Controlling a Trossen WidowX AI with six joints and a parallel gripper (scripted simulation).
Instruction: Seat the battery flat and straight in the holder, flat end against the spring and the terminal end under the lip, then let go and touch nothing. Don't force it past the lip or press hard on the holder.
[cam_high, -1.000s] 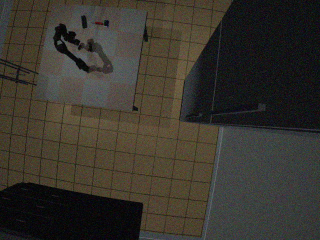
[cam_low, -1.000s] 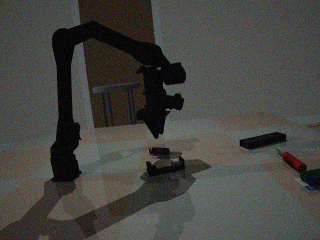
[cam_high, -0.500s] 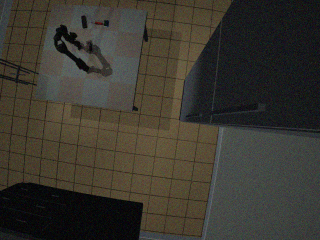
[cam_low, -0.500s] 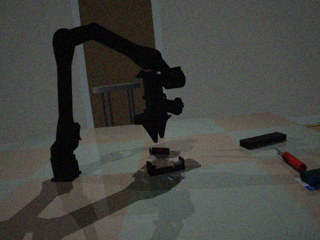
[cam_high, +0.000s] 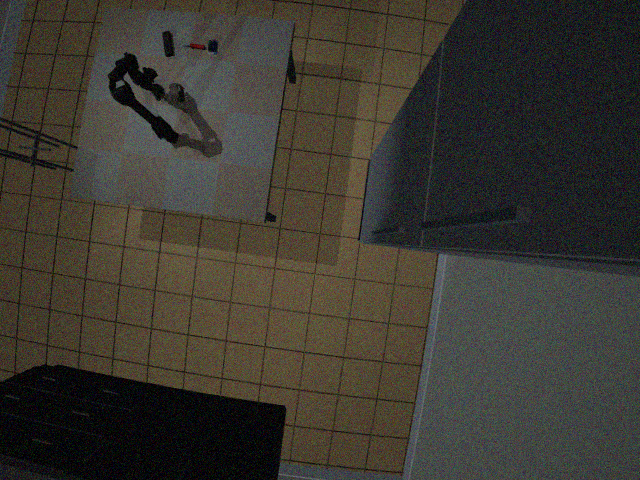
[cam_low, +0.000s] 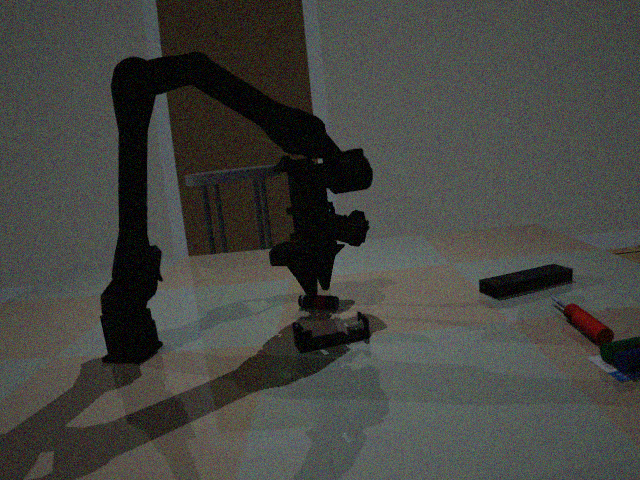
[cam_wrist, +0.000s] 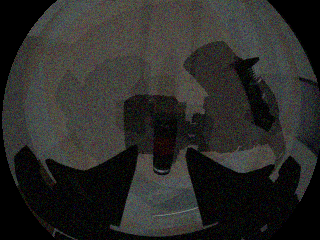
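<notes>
My gripper tip is now 10 mm above the battery. Round my gripper tip: red-handled screwdriver 360 mm ahead, 100 mm to the right, 10 mm below.
</notes>
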